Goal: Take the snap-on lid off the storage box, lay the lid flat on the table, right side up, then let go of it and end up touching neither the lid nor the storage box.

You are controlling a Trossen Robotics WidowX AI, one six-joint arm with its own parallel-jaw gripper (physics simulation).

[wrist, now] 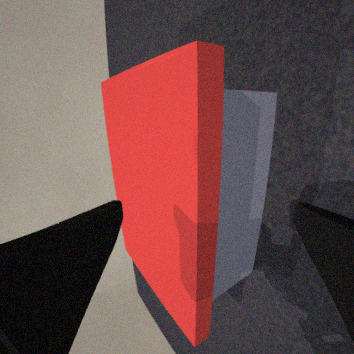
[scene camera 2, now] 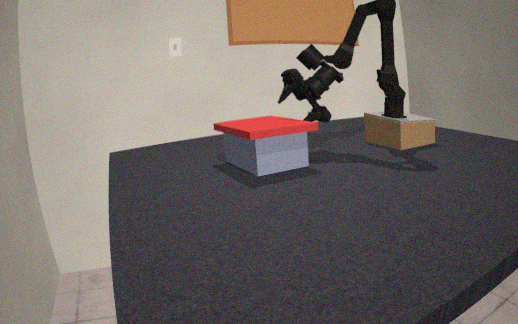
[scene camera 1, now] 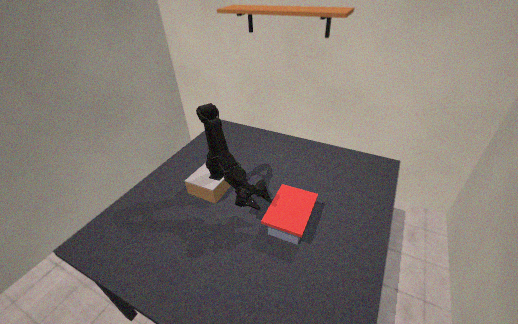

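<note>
The red lid [scene camera 1: 292,210] [scene camera 2: 265,127] [wrist: 160,160] sits flat on top of the blue-grey storage box [scene camera 1: 283,235] [scene camera 2: 282,154] [wrist: 239,175] and overhangs its sides. The box stands upright on the dark table [scene camera 1: 325,285] [scene camera 2: 300,240] [wrist: 320,40]. My gripper [scene camera 1: 265,204] [scene camera 2: 292,111] [wrist: 208,210] is open and empty. It is tilted downward at the side of the lid that faces the arm's base. In the wrist view one fingertip is on the lid's top side and the other on the box's lower side, with the lid's near edge between them. Whether a fingertip touches the lid is unclear.
The arm stands on a wooden block [scene camera 1: 200,191] [scene camera 2: 382,132] with a pale top, to the left of the box in scene camera 1. An orange-brown wall shelf [scene camera 1: 285,10] hangs high on the back wall. A brown board [scene camera 2: 290,22] hangs on the wall behind the arm.
</note>
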